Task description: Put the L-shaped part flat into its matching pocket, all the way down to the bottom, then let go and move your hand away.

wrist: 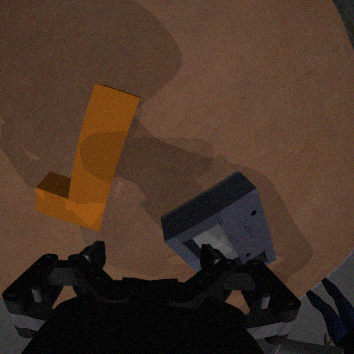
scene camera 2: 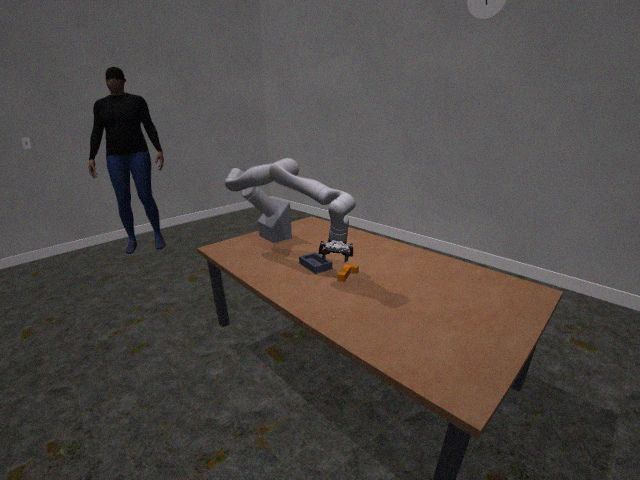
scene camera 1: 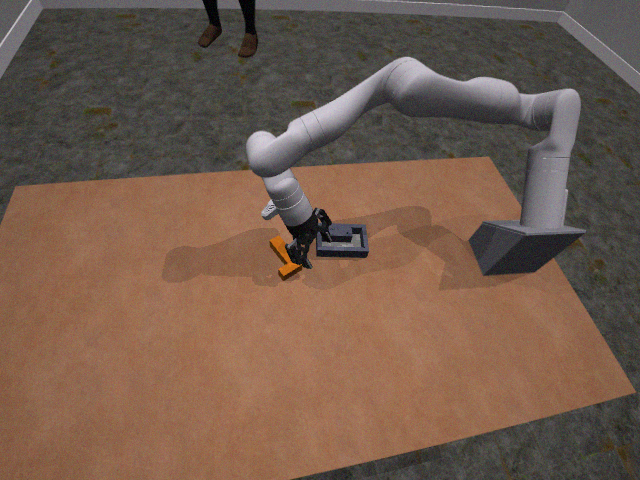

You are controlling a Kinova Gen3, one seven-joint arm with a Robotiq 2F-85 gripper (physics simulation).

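Seen in the pictures: gripper, fingertip midpoint: (wrist: 152, 253) (scene camera 2: 334, 260) (scene camera 1: 319, 254); arm's base at its link origin: (wrist: 278, 350) (scene camera 2: 272, 210) (scene camera 1: 539, 225).
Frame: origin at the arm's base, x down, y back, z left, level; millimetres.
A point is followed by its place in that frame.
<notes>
The orange L-shaped part (scene camera 1: 278, 248) @[x 126, y -668, z -84 mm] (scene camera 2: 343, 273) @[x 125, y -674, z -102 mm] (wrist: 102, 150) @[x 125, y -655, z -86 mm] lies flat on the table, apart from the holder. The dark blue-grey holder (scene camera 1: 342, 253) @[x 134, y -499, z -54 mm] (scene camera 2: 310, 265) @[x 126, y -516, z -147 mm] (wrist: 247, 220) @[x 119, y -527, z -131 mm] stands beside it, and its pocket (wrist: 212, 236) @[x 151, y -502, z -88 mm] has a light floor with no part in it. My gripper (scene camera 1: 318, 252) @[x 116, y -566, z -49 mm] (scene camera 2: 335, 257) @[x 116, y -566, z -49 mm] (wrist: 152, 253) @[x 116, y -566, z -49 mm] is open and empty, with its fingers wide apart. It hangs above the table between the part and the holder, low over them. In the wrist view one fingertip overlaps the holder, and the part lies ahead of the other. In scene camera 1 the fingers hide a bit of the part.
The wooden table (scene camera 1: 310, 361) @[x 156, y -628, z 209 mm] (scene camera 2: 439, 330) @[x 155, y -1139, z -135 mm] carries the arm's grey base (scene camera 1: 516, 250) @[x 21, y -86, z 54 mm] (scene camera 2: 275, 228) @[x 74, y -100, z -50 mm], on the far side of the holder from the part. A person (scene camera 1: 248, 43) (scene camera 2: 124, 124) (wrist: 337, 307) stands on the floor away from the table. The arm's shadow falls across the part.
</notes>
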